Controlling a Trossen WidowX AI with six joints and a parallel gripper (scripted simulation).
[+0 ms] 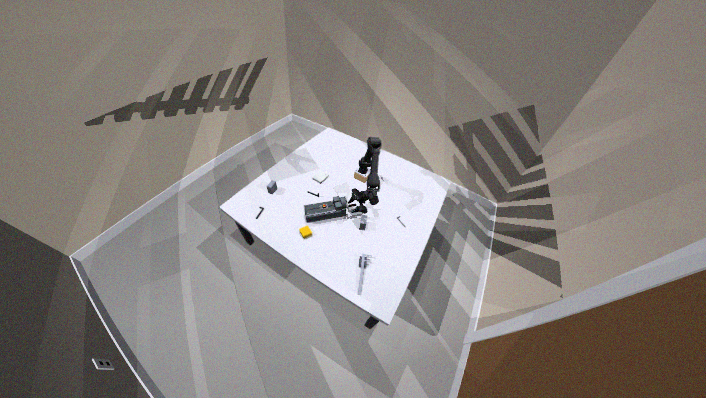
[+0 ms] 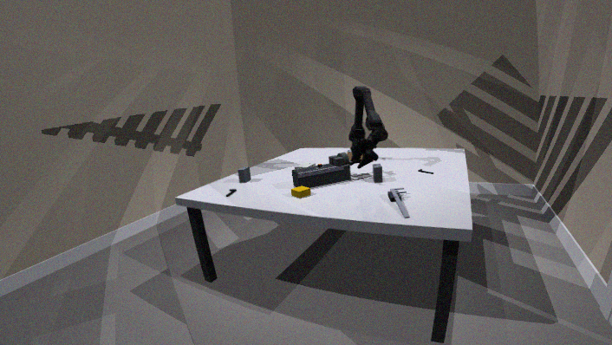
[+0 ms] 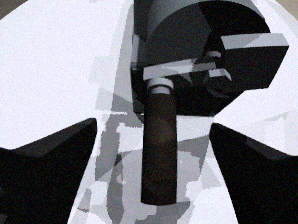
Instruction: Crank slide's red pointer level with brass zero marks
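Right now my gripper tip is 1 cm past the dark crank handle, 1 cm to the right of it and 2 cm below it. Also, from my gripper tip: yellow block (26 cm ahead, 19 cm to the right, 4 cm below); then red pointer (8 cm ahead, 15 cm to the right, 3 cm above).
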